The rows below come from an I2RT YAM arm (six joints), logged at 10 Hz.
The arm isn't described. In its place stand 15 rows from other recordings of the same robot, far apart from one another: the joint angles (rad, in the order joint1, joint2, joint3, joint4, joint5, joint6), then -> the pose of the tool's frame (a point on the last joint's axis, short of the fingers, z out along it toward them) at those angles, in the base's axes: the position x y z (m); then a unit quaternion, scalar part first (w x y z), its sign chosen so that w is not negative.
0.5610 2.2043 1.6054 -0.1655 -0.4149 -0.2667 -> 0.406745, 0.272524, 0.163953, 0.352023, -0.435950, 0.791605, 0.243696
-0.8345 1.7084 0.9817 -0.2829 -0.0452 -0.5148 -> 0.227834, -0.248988, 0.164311, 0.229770, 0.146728, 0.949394, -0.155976
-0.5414 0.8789 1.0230 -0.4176 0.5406 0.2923 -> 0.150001, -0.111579, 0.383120, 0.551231, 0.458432, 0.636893, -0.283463
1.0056 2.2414 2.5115 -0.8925 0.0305 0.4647 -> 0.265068, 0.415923, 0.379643, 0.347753, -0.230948, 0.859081, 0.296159
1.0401 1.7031 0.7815 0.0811 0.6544 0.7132 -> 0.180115, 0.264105, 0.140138, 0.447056, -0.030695, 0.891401, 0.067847
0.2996 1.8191 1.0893 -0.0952 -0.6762 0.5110 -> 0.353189, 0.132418, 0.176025, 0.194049, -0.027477, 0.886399, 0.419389
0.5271 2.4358 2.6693 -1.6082 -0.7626 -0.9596 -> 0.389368, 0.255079, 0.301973, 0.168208, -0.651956, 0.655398, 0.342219
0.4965 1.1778 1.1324 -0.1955 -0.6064 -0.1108 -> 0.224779, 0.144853, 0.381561, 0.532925, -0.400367, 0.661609, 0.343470
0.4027 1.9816 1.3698 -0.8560 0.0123 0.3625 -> 0.342153, 0.145275, 0.154924, 0.050046, -0.019755, 0.998460, 0.013519
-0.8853 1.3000 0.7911 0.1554 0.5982 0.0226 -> 0.167807, -0.236864, 0.265108, 0.395254, 0.495209, 0.630716, -0.448040
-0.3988 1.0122 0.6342 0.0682 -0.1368 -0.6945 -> 0.217516, -0.086388, 0.269406, 0.531153, -0.158565, 0.791118, -0.258586
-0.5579 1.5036 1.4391 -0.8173 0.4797 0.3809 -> 0.260876, -0.182160, 0.339493, 0.307010, 0.485136, 0.779118, -0.251719
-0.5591 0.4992 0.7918 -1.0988 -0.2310 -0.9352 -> 0.072745, -0.035902, 0.289591, 0.344520, -0.214527, 0.897343, -0.173377
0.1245 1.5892 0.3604 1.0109 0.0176 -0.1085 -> 0.268535, 0.032975, 0.143076, 0.626038, -0.085166, 0.775126, -0.001854
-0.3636 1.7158 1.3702 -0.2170 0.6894 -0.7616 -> 0.360950, -0.161576, 0.294064, 0.226718, -0.002919, 0.840107, -0.492758
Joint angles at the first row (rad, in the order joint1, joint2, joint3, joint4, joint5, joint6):
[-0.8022, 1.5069, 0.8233, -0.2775, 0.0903, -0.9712]
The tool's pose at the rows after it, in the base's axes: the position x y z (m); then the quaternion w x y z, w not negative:
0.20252, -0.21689, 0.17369, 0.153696, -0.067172, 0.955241, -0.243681
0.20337, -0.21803, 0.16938, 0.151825, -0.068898, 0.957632, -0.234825
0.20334, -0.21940, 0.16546, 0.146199, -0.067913, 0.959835, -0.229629
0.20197, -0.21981, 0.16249, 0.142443, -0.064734, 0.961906, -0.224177
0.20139, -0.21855, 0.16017, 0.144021, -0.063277, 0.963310, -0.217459
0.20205, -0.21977, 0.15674, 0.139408, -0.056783, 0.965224, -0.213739
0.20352, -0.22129, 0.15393, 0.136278, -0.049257, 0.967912, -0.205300
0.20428, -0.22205, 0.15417, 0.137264, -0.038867, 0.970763, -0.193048
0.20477, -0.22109, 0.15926, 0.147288, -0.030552, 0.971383, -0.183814
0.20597, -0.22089, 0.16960, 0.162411, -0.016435, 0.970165, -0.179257
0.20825, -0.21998, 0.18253, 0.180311, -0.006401, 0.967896, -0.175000
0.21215, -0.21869, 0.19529, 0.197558, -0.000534, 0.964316, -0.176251
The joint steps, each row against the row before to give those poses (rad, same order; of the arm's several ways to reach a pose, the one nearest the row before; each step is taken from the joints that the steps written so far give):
[-0.0091, 0.0286, 0.0115, -0.0118, -0.0206, -0.0013]
[-0.0017, 0.0177, 0.0026, -0.0017, -0.0096, -0.0016]
[-0.0031, 0.0153, 0.0016, -0.0019, 0.0012, -0.0005]
[-0.0044, 0.0070, -0.0029, -0.0039, -0.0015, 0.0033]
[0.0003, 0.0019, -0.0062, -0.0009, -0.0095, 0.0064]
[-0.0005, 0.0154, 0.0030, 0.0001, 0.0056, 0.0120]
[-0.0001, 0.0183, 0.0105, -0.0102, -0.0020, 0.0167]
[-0.0013, 0.0080, 0.0140, -0.0247, -0.0123, 0.0239]
[0.0007, -0.0116, 0.0113, -0.0244, -0.0222, 0.0233]
[0.0009, -0.0211, 0.0214, -0.0290, -0.0207, 0.0350]
[0.0048, -0.0242, 0.0279, -0.0332, -0.0239, 0.0316]
[0.0105, -0.0202, 0.0282, -0.0213, -0.0142, 0.0269]

